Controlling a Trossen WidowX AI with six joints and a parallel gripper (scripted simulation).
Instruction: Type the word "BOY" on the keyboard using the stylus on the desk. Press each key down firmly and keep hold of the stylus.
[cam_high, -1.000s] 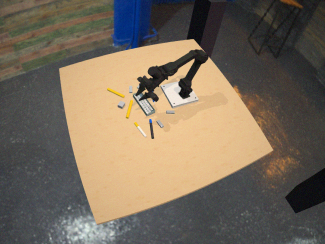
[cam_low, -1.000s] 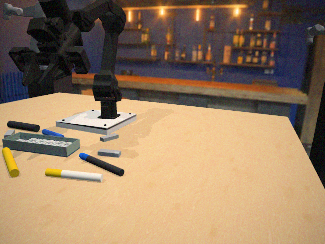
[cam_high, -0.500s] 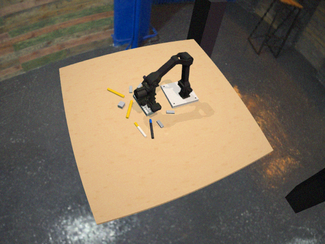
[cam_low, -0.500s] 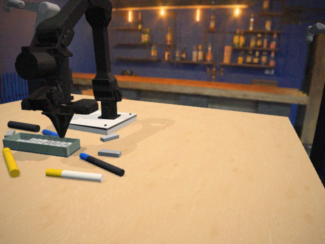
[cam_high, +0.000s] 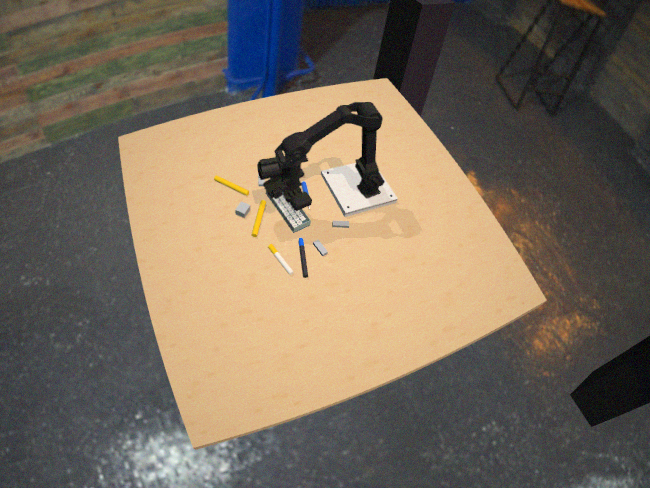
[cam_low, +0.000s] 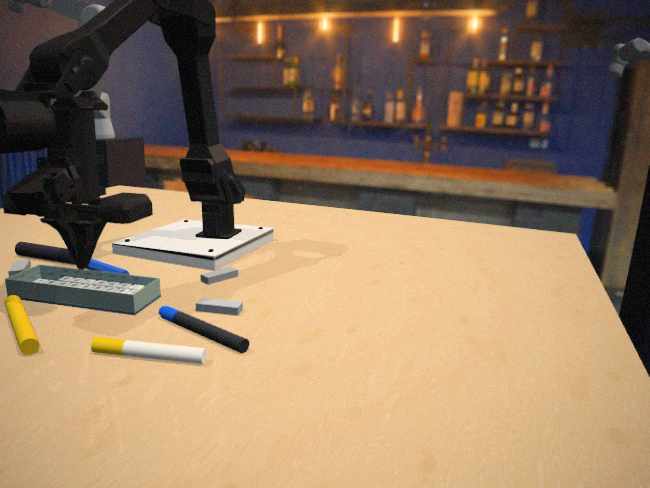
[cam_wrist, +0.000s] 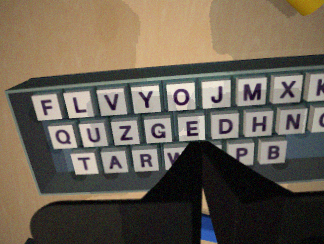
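Now: gripper tip 70 mm past the stylus tip, 30 mm to the right of it and 30 mm above it. Round my gripper tip: yellow-and-white marker 120 mm ahead, 160 mm to the left, 30 mm below; then blue stylus 80 mm behind, 30 mm below.
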